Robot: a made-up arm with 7 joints. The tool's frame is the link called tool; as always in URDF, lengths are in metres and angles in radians. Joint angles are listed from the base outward.
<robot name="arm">
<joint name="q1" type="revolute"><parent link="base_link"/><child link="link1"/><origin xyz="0.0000 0.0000 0.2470"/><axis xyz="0 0 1"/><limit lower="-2.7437" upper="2.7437"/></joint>
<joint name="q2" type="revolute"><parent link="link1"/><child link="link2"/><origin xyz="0.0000 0.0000 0.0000"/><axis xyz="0 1 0"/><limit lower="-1.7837" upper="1.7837"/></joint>
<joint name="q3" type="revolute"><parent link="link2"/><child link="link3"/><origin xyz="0.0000 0.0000 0.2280"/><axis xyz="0 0 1"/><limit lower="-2.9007" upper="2.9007"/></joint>
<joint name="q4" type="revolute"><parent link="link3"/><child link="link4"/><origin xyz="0.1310 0.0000 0.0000"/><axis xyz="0 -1 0"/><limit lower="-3.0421" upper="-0.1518"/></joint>
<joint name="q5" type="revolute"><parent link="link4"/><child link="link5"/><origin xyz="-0.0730 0.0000 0.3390"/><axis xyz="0 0 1"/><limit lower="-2.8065" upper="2.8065"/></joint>
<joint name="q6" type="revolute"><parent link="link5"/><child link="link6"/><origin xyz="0.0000 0.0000 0.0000"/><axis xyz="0 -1 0"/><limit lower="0.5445" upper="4.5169"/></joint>
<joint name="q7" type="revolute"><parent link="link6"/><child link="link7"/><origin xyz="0.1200 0.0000 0.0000"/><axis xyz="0 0 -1"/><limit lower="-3.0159" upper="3.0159"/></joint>
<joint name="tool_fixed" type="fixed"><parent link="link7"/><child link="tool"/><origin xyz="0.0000 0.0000 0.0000" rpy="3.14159 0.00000 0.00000"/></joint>
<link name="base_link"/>
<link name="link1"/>
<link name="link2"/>
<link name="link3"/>
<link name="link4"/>
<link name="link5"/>
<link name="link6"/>
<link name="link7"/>
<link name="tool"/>
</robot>
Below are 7 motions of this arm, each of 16 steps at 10 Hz.
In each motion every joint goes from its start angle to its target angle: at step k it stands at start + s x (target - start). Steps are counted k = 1, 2, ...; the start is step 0. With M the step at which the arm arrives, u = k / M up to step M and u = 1 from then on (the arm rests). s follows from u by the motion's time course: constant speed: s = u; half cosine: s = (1 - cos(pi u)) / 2; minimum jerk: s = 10 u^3 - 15 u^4 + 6 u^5.
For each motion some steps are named. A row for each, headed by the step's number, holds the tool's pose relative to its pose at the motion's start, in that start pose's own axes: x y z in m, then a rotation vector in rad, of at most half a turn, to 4 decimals.
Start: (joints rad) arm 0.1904 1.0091 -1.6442 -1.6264 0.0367 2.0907 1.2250
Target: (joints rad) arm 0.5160 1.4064 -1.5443 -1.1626 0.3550 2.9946 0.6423
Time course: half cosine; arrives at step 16
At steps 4, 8, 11, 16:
4: -0.0400 -0.0119 -0.0747 0.2309 0.0766 -0.1273
8: -0.1547 0.0115 -0.2408 0.7756 0.2974 -0.4272
11: -0.2511 0.0758 -0.3425 1.1948 0.5009 -0.6303
16: -0.3246 0.1479 -0.3987 1.5270 0.6771 -0.7530

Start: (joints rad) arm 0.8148 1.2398 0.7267 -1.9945 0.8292 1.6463 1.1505
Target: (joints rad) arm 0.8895 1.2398 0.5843 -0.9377 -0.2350 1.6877 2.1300
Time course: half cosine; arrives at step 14
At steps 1, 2, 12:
1: -0.0037 -0.0011 -0.0046 0.0043 0.0158 0.0031
2: -0.0150 -0.0038 -0.0181 0.0188 0.0624 0.0130
12: -0.3205 0.1190 -0.2635 1.0779 0.9298 0.4676

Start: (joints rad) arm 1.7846 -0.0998 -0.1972 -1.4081 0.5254 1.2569 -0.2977
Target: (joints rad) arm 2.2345 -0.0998 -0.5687 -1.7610 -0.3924 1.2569 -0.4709
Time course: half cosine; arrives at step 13
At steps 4, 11, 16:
4: 0.0059 0.0222 0.0314 -0.1391 -0.1274 0.0381
11: 0.0087 0.0841 0.1387 -0.5979 -0.6285 0.0604
16: 0.0081 0.0880 0.1471 -0.6334 -0.6714 0.0552

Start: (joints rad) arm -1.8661 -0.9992 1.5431 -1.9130 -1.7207 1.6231 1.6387
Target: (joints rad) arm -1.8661 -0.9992 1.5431 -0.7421 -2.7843 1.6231 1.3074
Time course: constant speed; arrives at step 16
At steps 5, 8, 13, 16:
5: 0.1592 0.0459 0.0212 -0.1084 0.3474 0.2293
8: 0.2435 0.1001 0.0310 -0.2458 0.5371 0.3533
13: 0.3527 0.2266 0.0407 -0.5843 0.7884 0.5289
16: 0.3944 0.3187 0.0423 -0.8439 0.8840 0.6112

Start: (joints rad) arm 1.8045 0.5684 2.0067 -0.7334 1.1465 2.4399 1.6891
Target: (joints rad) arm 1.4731 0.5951 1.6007 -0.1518 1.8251 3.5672 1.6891
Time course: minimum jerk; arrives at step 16
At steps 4, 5, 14, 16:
4: -0.0253 -0.0116 -0.0469 0.1778 -0.0744 -0.0235
5: -0.0435 -0.0151 -0.0809 0.3042 -0.1331 -0.0404
14: -0.1773 0.1213 -0.3235 1.3031 -0.9057 -0.1018
16: -0.1787 0.1258 -0.3256 1.3158 -0.9227 -0.0996

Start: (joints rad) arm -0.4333 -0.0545 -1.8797 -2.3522 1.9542 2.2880 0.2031
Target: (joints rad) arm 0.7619 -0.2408 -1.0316 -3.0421 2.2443 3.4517 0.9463
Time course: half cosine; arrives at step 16
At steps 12, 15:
12: -0.1982 0.4675 -0.0683 -0.9950 0.8118 -0.2884
15: -0.2101 0.4824 -0.1252 -0.9751 0.8763 -0.5342

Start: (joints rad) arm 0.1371 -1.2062 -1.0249 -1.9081 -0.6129 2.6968 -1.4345
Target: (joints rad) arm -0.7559 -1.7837 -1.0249 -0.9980 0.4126 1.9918 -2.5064
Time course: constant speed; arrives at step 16
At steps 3, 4, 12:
3: -0.1189 0.0423 -0.1456 -0.1642 -0.0827 0.0920
4: -0.1519 0.0449 -0.2022 -0.2272 -0.0992 0.1129
12: -0.2469 -0.1359 -0.6782 -0.8975 -0.1738 -0.0168

